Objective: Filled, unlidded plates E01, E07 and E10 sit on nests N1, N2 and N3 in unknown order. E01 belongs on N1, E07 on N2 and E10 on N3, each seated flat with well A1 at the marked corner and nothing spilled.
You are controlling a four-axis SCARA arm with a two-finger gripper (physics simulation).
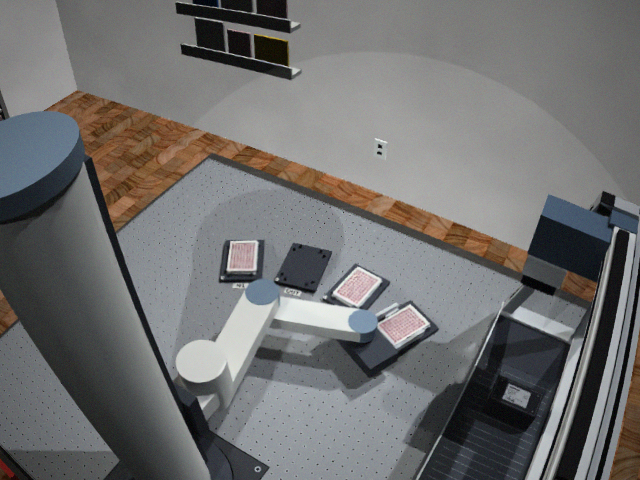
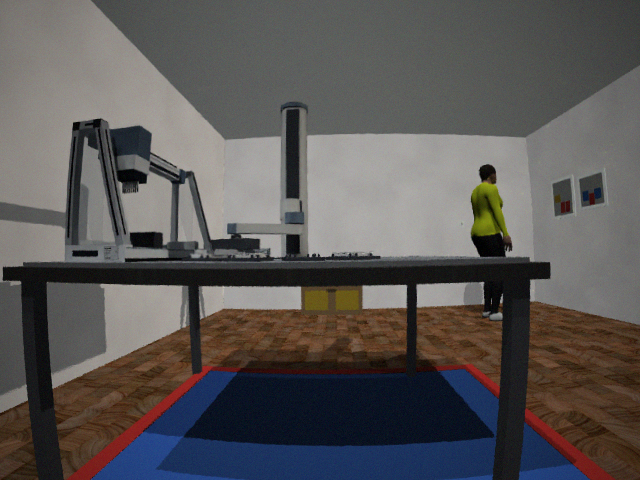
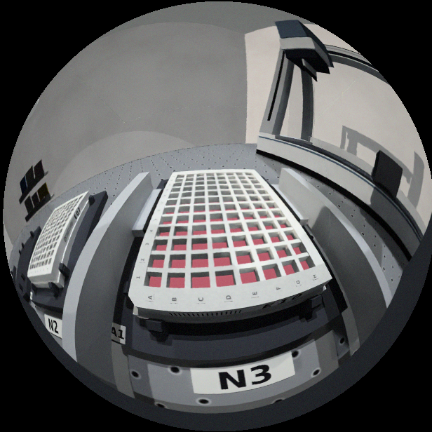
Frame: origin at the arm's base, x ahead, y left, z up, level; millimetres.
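Seen in the pictures: gripper, fingertip midpoint: [image 1: 409,318] [image 2: 205,252].
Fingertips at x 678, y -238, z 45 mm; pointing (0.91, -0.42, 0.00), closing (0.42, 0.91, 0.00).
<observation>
A point is followed by its place in that frame.
Plate E10 [image 3: 222,240] [image 1: 404,324] @(x 660, y -232, z 37 mm), white with red-filled wells, is between the fingers of my gripper [image 3: 217,178], which is shut on its long sides. It sits level at nest N3 [image 3: 200,341] [image 1: 432,326] @(x 701, y -299, z 24 mm), low between the front corner posts; whether it fully touches the nest is hard to tell. Its A1 well is at the front left, on the side of the A1 label [image 3: 118,333]. Plate E07 [image 3: 56,235] [image 1: 357,285] @(x 716, y -60, z 38 mm) lies on nest N2 [image 3: 97,212] [image 1: 383,283] @(x 771, y -115, z 25 mm). A third filled plate [image 1: 242,256] @(x 640, y 280, z 38 mm) lies on nest N1 [image 1: 261,253] @(x 689, y 248, z 25 mm); its name is unreadable.
An empty dark nest [image 1: 303,266] @(x 710, y 113, z 24 mm) labelled OUT stands between N1 and N2. A gantry machine [image 1: 571,237] @(x 698, y -542, z 477 mm) [image 2: 131,149] @(x 778, y -493, z 413 mm) [image 3: 300,45] stands beyond N3. The robot column [image 1: 93,310] @(x -10, y -74, z 706 mm) [image 2: 293,180] @(x 77, y 6, z 433 mm) rises from the table. A person in yellow-green [image 2: 486,211] stands behind the table.
</observation>
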